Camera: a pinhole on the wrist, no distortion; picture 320 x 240 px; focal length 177.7 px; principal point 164.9 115.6 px. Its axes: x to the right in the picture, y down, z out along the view. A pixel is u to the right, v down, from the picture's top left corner.
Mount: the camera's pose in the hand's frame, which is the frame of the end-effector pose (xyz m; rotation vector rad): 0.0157 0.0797 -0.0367 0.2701 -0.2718 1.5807
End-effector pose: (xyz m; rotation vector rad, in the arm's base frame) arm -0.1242 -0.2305 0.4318 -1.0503 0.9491 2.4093
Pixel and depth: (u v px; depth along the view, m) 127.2 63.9 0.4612
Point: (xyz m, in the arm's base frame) -0.3253 0.1486 0.4281
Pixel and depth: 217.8 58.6 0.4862
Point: -0.5090 0.0648 0.5666
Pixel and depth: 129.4 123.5 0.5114
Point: -0.2305 0.1907 0.5562
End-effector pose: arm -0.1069 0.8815 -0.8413 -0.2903 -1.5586 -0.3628
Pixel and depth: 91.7 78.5 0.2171
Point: -0.2652 0.8645 -0.7813
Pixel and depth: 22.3 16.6 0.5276
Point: -0.6029 0.5498 -0.5432
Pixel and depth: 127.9 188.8 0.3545
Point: -0.3979 0.8930 -0.9744
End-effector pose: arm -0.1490 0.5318 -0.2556 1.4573 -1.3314 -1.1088
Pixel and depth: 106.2 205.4 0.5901
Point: -0.5218 0.8182 -0.6493
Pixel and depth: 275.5 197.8 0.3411
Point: -0.5381 0.6581 -0.1784
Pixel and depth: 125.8 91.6 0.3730
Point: -0.3946 0.4646 -0.4487
